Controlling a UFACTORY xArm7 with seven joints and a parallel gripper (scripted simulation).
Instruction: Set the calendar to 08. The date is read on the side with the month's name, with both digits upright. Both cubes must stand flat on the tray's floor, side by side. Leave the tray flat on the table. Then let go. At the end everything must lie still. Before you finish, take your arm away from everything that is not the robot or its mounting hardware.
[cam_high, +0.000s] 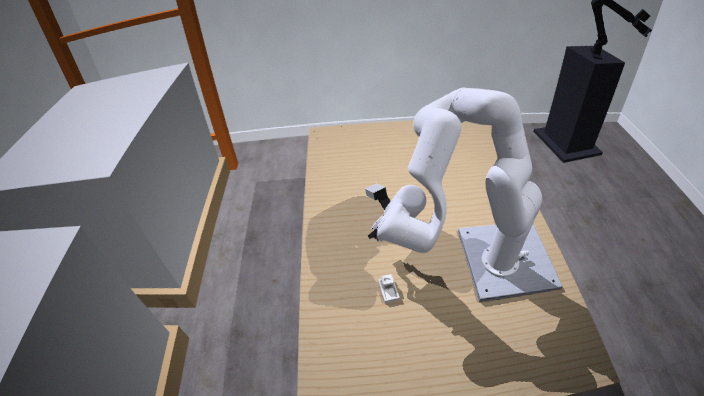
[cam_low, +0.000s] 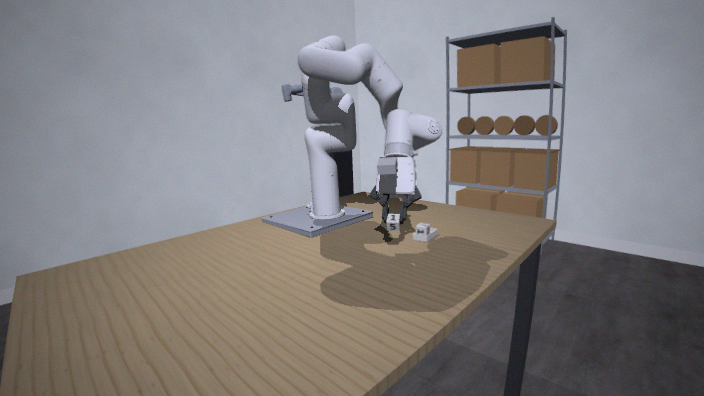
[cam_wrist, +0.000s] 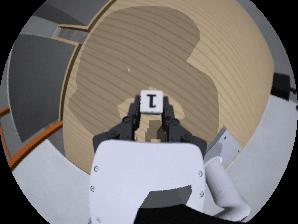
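Now: the white digit cube 2 cm below my hand and 1 cm to the right of it. Round my hand: white tray: 15 cm to the left, 9 cm below, 2 cm ahead.
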